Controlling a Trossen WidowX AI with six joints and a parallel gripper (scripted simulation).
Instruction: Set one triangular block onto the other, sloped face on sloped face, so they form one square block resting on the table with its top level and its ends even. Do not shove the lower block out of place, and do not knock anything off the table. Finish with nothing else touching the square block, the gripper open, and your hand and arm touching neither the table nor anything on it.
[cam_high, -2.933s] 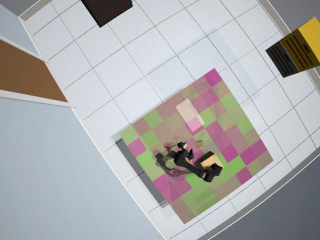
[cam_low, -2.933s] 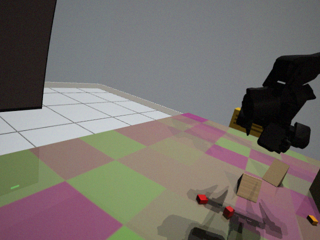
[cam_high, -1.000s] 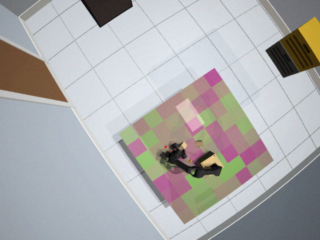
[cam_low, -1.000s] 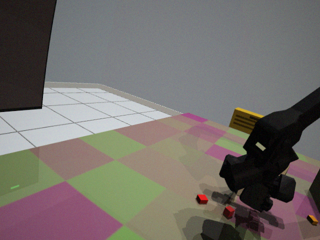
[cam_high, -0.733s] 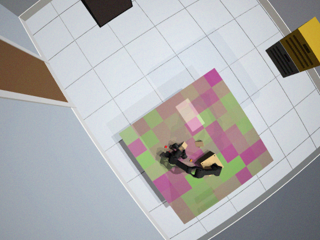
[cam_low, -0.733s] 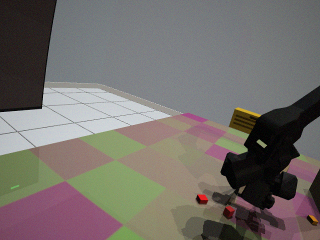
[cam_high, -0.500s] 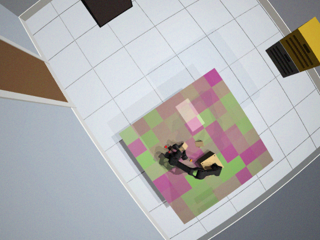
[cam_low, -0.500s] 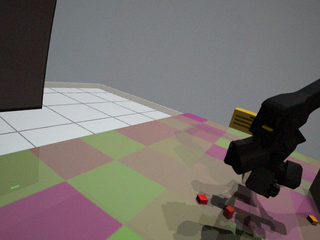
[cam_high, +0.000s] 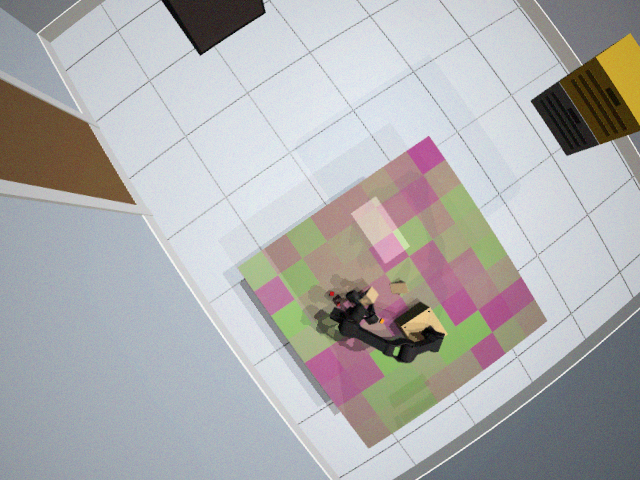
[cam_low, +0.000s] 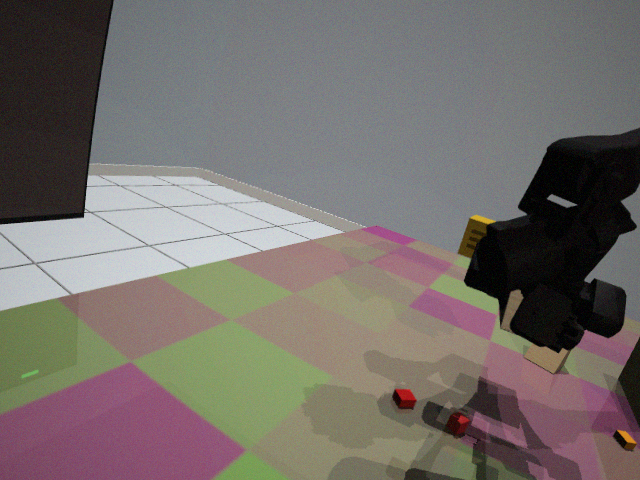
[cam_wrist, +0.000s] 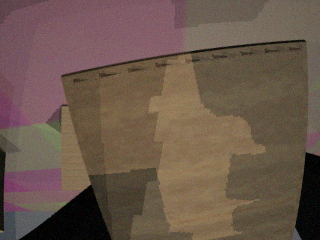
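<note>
Now: the triangular wooden block 110 mm behind my gripper tip, 160 mm to the right of it and 90 mm below it. Also, from my gripper tip: orange cube 180 mm behind, 40 mm to the left, 100 mm below.
</note>
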